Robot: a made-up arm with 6 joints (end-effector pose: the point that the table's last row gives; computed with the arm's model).
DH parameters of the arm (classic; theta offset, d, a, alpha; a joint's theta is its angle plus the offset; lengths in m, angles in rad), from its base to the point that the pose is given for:
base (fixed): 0 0.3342 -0.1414 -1.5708
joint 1: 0 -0.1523 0.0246 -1.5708
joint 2: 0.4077 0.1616 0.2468 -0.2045
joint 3: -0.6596 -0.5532 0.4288 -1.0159
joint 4: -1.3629 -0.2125 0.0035 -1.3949
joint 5: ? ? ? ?
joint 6: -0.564 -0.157 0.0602 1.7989
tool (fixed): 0.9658 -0.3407 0 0
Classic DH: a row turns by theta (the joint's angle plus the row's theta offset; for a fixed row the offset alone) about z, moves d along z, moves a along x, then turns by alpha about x.
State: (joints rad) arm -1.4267 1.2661 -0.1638 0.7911 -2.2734 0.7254
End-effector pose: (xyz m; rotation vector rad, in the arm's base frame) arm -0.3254 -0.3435 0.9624 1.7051 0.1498 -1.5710
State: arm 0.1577 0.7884 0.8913 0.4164 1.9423 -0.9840
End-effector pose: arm 0.6915 -0.8613 0.7975 0.1035 -2.0250 0.1391
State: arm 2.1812 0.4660 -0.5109 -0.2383 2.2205 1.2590
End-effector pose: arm -0.1192 -0.1089 -0.1215 -2.2334 0.4248 0.7641
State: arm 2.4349 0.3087 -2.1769 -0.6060 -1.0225 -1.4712
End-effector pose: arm 0.0517 0.3129 0.1498 2.6352 -0.6642 1.4860
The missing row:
joint 5: -0.3957 0.0459 -0.0391 -1.5708
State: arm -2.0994 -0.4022 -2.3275 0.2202 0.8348 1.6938
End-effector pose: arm -0.6412 0.0583 0.1840 -0.9688 2.0703 -1.0203
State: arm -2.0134 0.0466 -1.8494 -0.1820 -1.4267 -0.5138
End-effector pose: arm -0.6313 0.1862 0.3653 -2.7818 -0.4415 0.0180
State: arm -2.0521 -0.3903 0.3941 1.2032 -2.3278 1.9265
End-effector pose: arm -0.9051 0.5566 0.9047 2.4988 -0.8343 0.4164
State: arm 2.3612 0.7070 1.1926 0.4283 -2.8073 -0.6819
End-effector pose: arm 0.0839 -0.5718 -0.4866 1.2094 -0.8470 0.2351
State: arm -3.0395 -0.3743 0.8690 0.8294 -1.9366 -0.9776
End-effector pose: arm -0.6929 -0.1305 -0.1935 0.6453 -1.8961 -1.5325
